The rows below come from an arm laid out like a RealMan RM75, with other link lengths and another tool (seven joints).
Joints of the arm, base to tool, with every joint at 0 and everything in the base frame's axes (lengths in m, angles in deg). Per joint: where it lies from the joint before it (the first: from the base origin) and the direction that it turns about. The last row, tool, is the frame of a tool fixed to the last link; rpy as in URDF.
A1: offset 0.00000 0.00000 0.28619 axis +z
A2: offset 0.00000 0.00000 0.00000 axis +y
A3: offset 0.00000 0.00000 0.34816 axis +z
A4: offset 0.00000 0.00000 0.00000 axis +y
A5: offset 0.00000 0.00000 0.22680 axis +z
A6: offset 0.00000 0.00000 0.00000 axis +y
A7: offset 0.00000 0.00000 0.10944 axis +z
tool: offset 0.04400 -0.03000 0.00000 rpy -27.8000 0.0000 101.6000
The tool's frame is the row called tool.
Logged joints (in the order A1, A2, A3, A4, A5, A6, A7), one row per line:
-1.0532, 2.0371, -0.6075, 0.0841, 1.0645, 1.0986, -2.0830
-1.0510, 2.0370, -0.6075, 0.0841, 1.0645, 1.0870, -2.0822
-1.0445, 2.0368, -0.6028, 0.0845, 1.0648, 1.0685, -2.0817
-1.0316, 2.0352, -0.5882, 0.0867, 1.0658, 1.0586, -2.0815
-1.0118, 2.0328, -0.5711, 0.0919, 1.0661, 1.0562, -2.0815
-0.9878, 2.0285, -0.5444, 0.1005, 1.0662, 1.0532, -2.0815
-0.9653, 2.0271, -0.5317, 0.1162, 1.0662, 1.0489, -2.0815
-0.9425, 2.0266, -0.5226, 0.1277, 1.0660, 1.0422, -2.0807
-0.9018, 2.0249, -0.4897, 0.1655, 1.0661, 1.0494, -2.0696
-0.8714, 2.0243, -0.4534, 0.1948, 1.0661, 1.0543, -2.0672
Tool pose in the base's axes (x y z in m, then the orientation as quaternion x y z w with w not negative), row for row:
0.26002, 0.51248, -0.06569, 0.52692, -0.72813, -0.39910, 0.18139
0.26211, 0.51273, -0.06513, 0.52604, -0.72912, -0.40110, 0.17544
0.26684, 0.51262, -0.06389, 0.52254, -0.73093, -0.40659, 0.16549
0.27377, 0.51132, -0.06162, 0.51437, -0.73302, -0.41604, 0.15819
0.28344, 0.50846, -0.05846, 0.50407, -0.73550, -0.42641, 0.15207
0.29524, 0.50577, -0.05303, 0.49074, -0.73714, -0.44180, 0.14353
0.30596, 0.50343, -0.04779, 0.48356, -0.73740, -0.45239, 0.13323
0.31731, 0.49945, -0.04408, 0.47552, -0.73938, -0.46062, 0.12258
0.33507, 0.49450, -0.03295, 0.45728, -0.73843, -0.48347, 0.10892
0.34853, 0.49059, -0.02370, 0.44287, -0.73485, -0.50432, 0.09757
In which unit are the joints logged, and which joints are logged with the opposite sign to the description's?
The joints are logged in radians. Opposite sign: A1, A4.
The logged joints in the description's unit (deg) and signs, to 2 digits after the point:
60.34, 116.72, -34.81, -4.82, 60.99, 62.95, -119.35
60.22, 116.71, -34.81, -4.82, 60.99, 62.28, -119.30
59.85, 116.70, -34.54, -4.84, 61.01, 61.22, -119.27
59.11, 116.61, -33.70, -4.97, 61.07, 60.65, -119.26
57.97, 116.47, -32.72, -5.27, 61.08, 60.52, -119.26
56.60, 116.22, -31.19, -5.76, 61.09, 60.34, -119.26
55.31, 116.14, -30.46, -6.66, 61.09, 60.10, -119.26
54.00, 116.12, -29.94, -7.32, 61.08, 59.71, -119.22
51.67, 116.02, -28.06, -9.48, 61.08, 60.13, -118.58
49.93, 115.98, -25.98, -11.16, 61.08, 60.41, -118.44

